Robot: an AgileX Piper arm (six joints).
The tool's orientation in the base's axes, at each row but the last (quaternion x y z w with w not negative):
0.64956, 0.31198, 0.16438, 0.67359
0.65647, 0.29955, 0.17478, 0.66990
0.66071, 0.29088, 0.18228, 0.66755
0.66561, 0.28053, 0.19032, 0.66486
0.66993, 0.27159, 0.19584, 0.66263
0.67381, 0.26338, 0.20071, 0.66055
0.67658, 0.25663, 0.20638, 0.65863
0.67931, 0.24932, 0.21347, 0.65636
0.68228, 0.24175, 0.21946, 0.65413
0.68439, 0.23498, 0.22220, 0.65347
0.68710, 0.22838, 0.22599, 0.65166
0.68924, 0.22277, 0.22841, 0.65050
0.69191, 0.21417, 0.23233, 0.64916
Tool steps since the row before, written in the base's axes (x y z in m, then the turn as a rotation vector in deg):
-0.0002, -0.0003, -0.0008, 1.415, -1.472, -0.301
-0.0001, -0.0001, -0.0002, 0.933, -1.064, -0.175
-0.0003, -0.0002, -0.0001, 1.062, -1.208, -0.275
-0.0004, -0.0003, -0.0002, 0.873, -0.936, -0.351
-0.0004, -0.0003, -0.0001, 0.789, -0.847, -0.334
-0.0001, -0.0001, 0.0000, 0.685, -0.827, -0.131
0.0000, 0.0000, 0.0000, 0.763, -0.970, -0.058
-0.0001, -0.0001, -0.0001, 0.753, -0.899, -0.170
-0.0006, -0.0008, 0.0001, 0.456, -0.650, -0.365
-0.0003, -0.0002, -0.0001, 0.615, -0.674, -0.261
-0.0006, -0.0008, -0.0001, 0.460, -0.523, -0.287
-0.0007, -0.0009, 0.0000, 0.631, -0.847, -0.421
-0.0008, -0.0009, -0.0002, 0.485, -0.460, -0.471
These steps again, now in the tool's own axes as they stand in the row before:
-0.0002, -0.0008, 0.0001, 0.203, -0.184, 2.046
-0.0001, -0.0002, 0.0000, 0.071, -0.106, 1.420
-0.0003, -0.0002, 0.0000, 0.094, -0.195, 1.617
-0.0005, -0.0003, 0.0000, 0.128, -0.282, 1.291
-0.0005, -0.0001, 0.0000, 0.117, -0.271, 1.168
-0.0001, 0.0000, 0.0000, 0.032, -0.078, 1.078
0.0000, 0.0000, 0.0000, 0.000, 0.000, 1.235
-0.0001, -0.0001, 0.0000, 0.041, -0.113, 1.179
-0.0010, 0.0001, 0.0003, -0.036, -0.327, 0.809
-0.0004, -0.0001, 0.0000, 0.075, -0.218, 0.921
-0.0010, -0.0001, 0.0003, 0.043, -0.254, 0.708
-0.0011, 0.0000, 0.0003, -0.020, -0.368, 1.076
-0.0012, -0.0001, 0.0002, 0.093, -0.442, 0.681

